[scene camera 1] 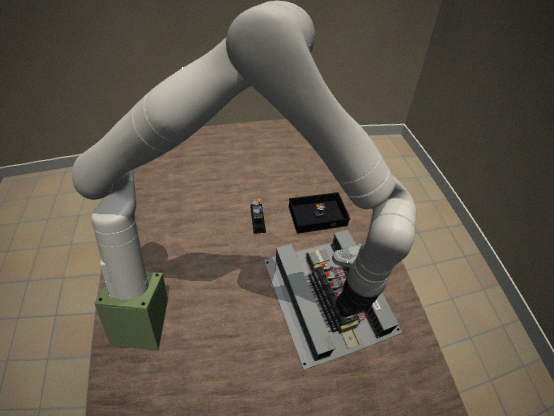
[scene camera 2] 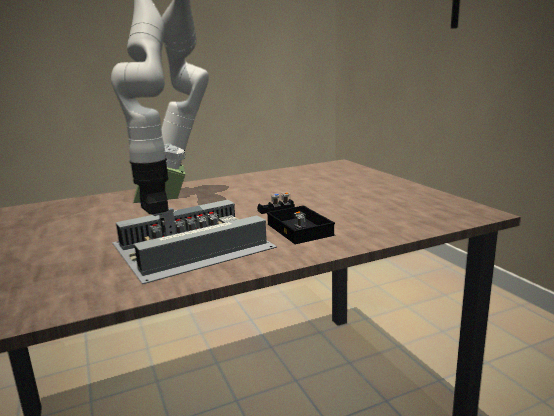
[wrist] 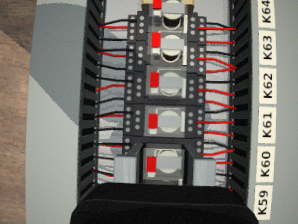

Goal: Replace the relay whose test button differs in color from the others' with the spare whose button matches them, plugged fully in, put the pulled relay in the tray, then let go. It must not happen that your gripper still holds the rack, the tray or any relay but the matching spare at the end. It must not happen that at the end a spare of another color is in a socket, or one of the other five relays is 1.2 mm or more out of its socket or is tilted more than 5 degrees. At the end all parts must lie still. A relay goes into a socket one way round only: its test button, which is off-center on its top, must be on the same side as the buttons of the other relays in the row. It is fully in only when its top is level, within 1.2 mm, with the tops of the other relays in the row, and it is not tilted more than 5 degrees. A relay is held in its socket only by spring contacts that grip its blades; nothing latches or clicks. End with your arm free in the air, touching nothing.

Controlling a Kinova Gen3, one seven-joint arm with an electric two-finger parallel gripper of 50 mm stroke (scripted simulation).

Scene:
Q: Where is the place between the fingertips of my gripper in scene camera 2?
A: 168, 233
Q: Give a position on a black tray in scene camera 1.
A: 302, 208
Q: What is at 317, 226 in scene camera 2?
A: A black tray.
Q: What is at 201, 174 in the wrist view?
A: My gripper.

